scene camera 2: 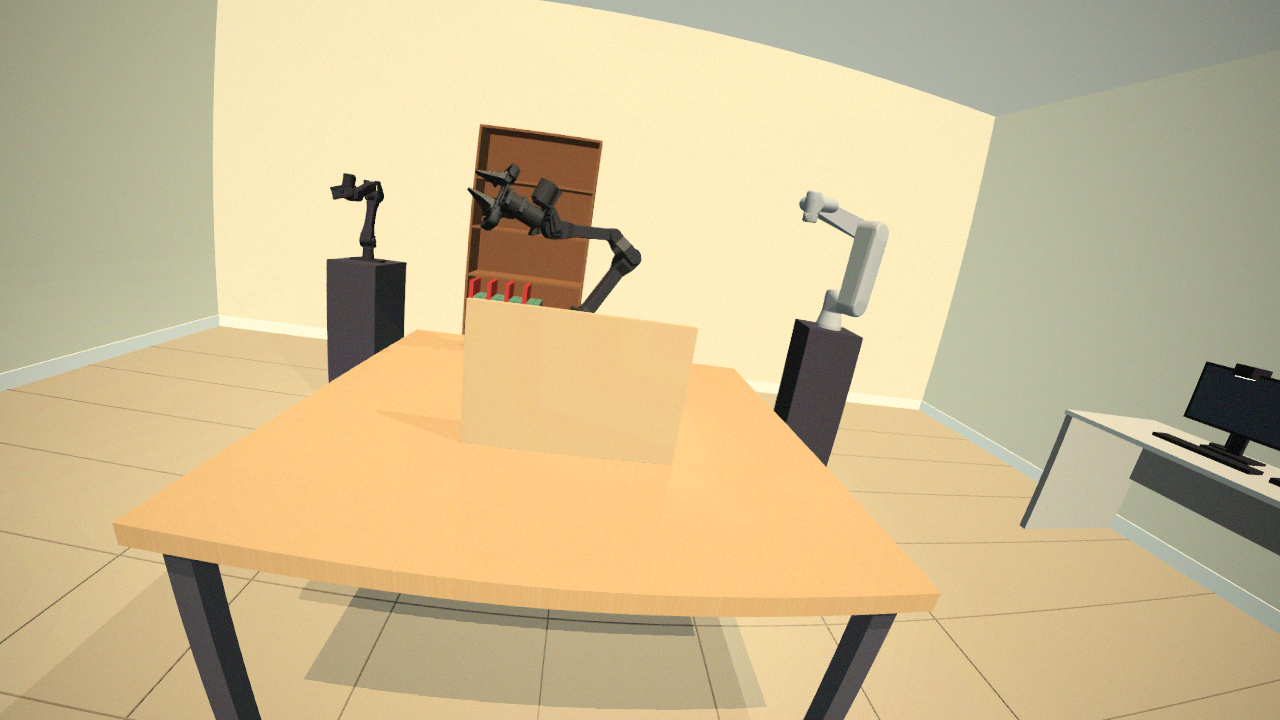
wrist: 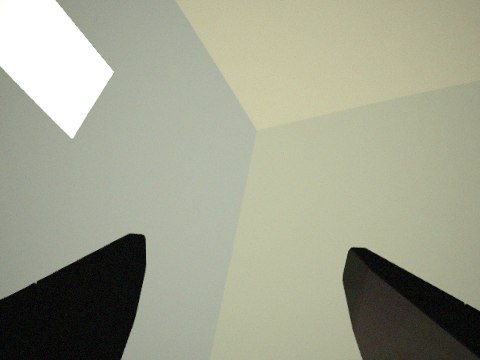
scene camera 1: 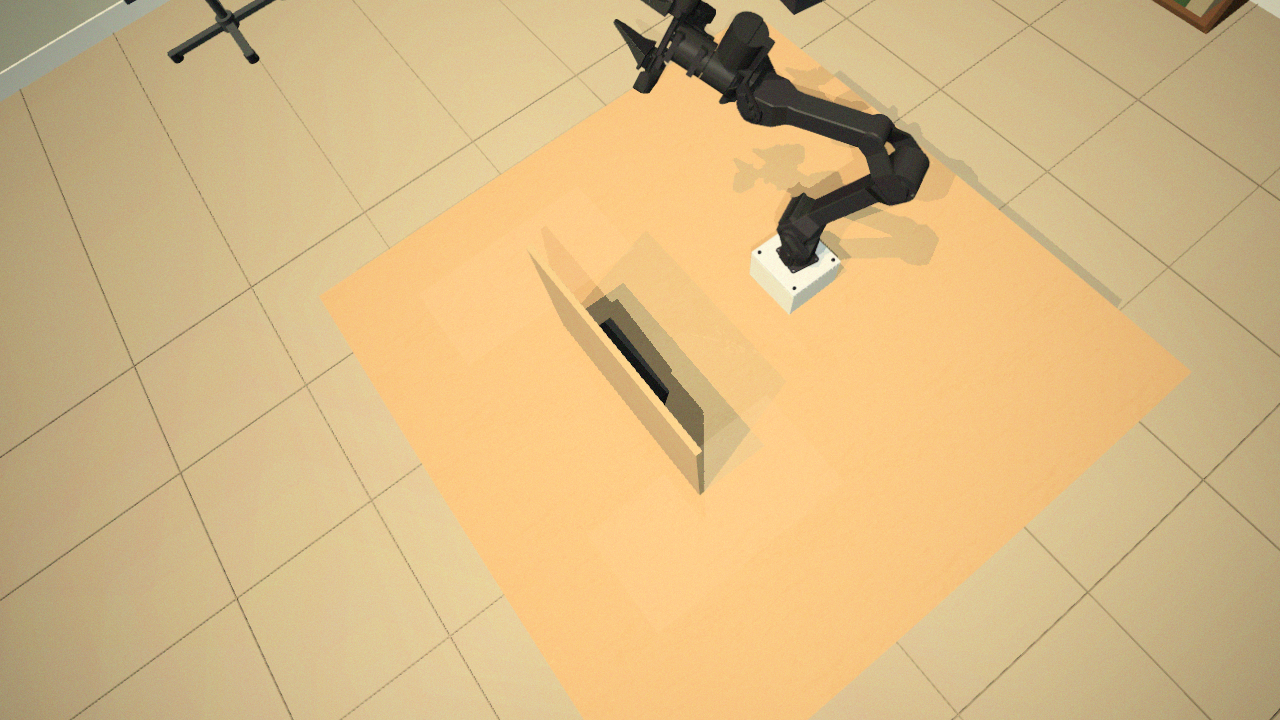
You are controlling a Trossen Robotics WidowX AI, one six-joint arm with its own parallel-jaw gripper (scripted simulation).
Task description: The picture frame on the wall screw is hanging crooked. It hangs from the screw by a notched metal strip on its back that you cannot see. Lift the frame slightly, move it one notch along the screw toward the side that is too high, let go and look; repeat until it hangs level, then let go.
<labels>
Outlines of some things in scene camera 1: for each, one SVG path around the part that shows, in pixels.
The gripper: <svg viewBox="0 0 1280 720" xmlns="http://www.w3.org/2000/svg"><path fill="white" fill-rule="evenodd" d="M613 21L614 26L622 35L637 62L636 69L639 70L641 67L645 69L639 73L633 85L633 88L642 94L649 94L666 68L664 61L667 63L673 61L687 71L686 75L692 77L694 74L699 78L718 46L718 43L713 41L715 38L704 31L706 24L711 24L714 19L716 10L701 0L641 0L664 17L668 13L674 16L658 48L655 47L657 41L644 37L618 19Z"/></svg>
A picture frame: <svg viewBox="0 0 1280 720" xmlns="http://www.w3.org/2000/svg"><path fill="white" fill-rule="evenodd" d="M600 324L600 328L665 405L669 390L613 319L610 317Z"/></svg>
</labels>
